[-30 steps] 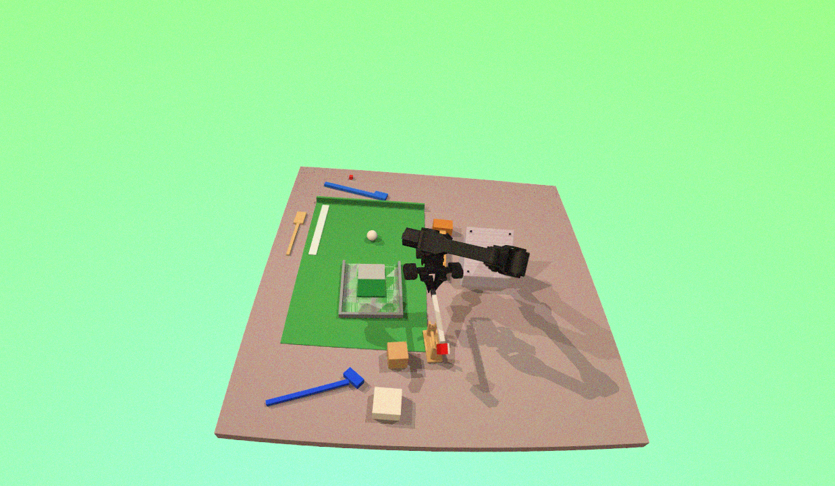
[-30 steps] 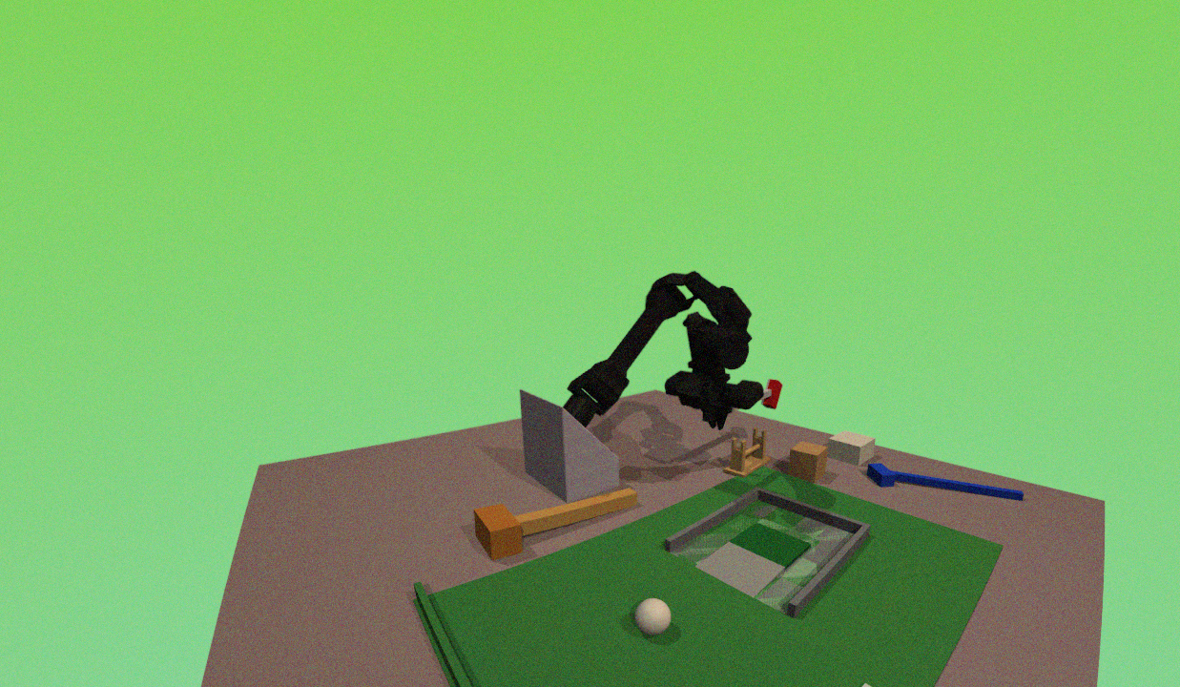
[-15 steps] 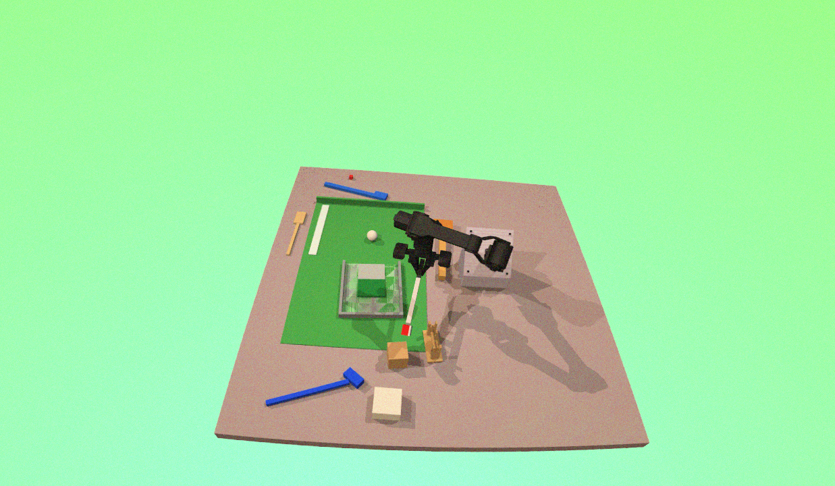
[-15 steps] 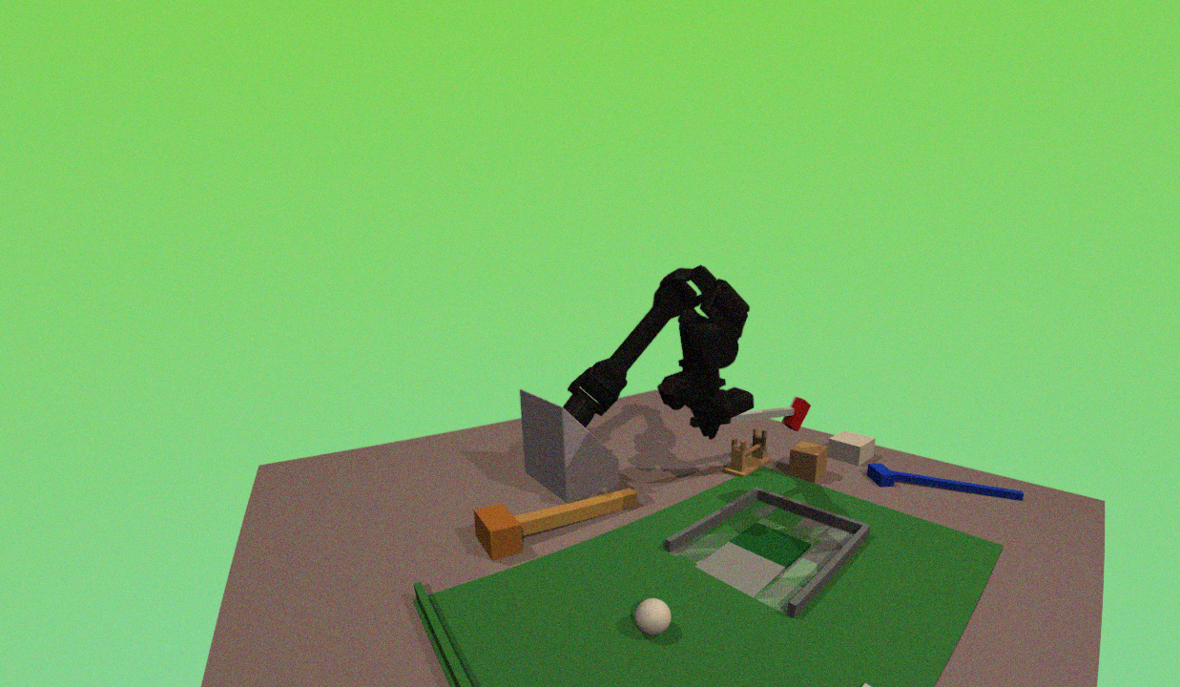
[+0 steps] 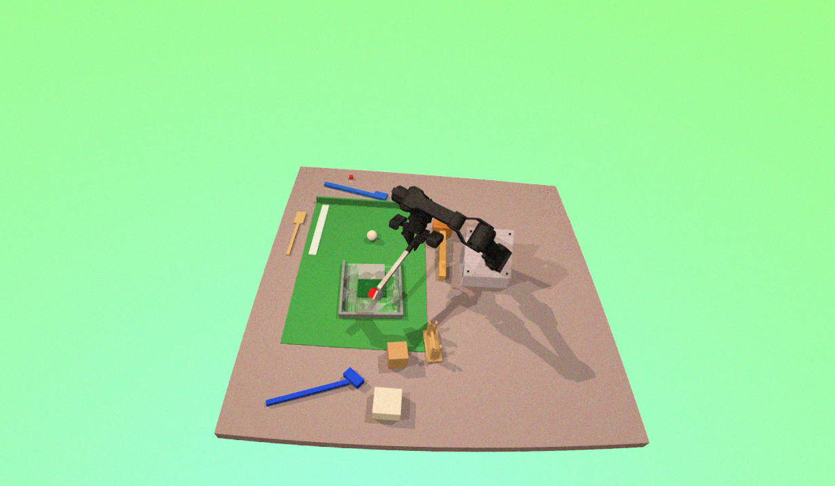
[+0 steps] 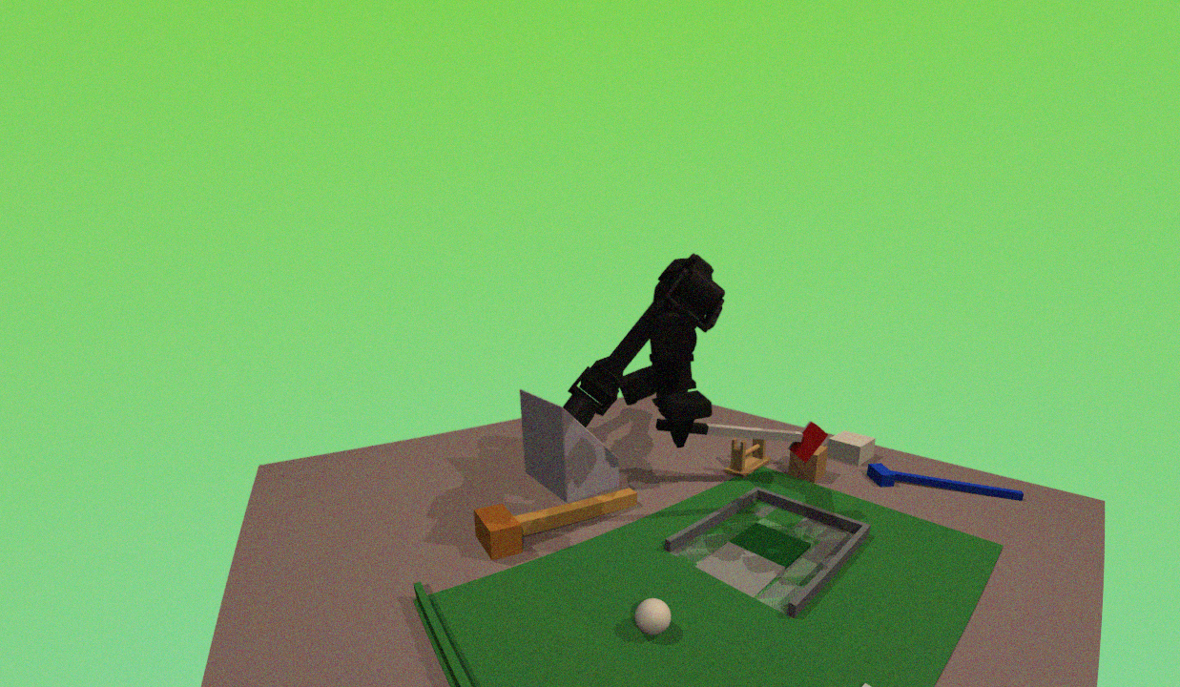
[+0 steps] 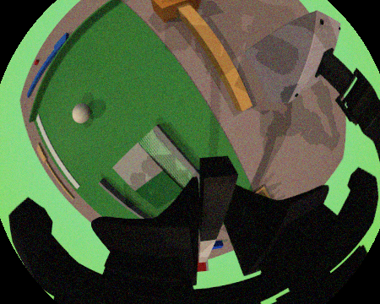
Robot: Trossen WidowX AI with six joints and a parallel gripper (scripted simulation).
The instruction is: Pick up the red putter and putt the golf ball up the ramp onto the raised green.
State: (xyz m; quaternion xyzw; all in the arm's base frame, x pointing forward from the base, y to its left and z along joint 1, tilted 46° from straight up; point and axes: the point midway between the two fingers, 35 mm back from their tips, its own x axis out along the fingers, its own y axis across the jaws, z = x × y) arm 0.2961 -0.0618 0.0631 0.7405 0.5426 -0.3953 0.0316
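Right now the red putter is 100 mm to the left of my gripper tip, 60 mm ahead of it and 10 mm above it. The rest, counted from my gripper tip: white golf ball 200 mm to the right, 140 mm ahead, 130 mm below; white strip 360 mm ahead, 250 mm to the right, 150 mm below; tan paddle 460 mm ahead, 250 mm to the right, 150 mm below.
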